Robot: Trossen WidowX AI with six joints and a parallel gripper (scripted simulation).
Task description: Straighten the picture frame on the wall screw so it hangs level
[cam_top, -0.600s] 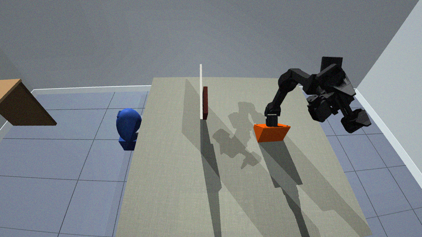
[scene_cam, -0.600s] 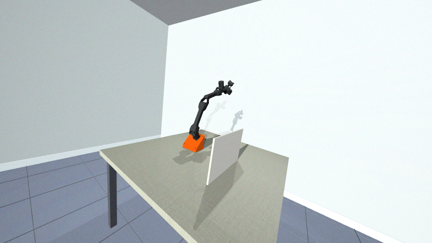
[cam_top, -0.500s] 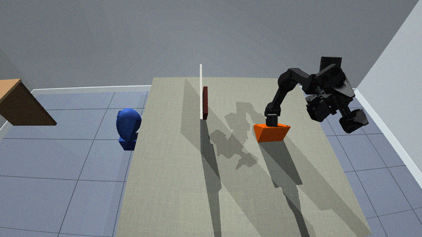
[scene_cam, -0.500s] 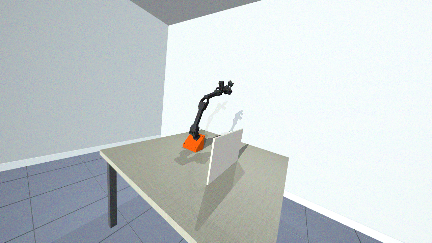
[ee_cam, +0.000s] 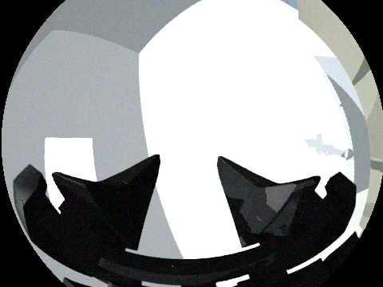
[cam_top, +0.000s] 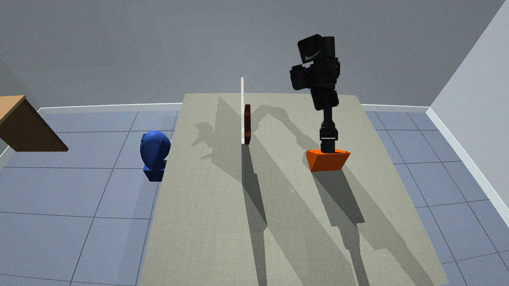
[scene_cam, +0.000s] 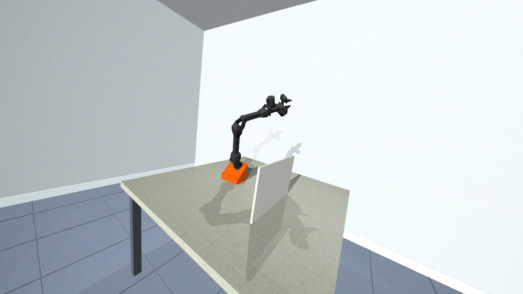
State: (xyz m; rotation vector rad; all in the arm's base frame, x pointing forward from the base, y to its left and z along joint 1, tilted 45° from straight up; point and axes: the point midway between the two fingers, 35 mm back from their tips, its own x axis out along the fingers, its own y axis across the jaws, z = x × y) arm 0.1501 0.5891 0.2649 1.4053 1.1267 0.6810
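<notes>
The dark red picture frame is 53 cm below my gripper tip, 36 cm to the right of it and 18 cm ahead of it. Round my gripper tip: white wall panel: 55 cm below, 35 cm to the right, 19 cm ahead.
</notes>
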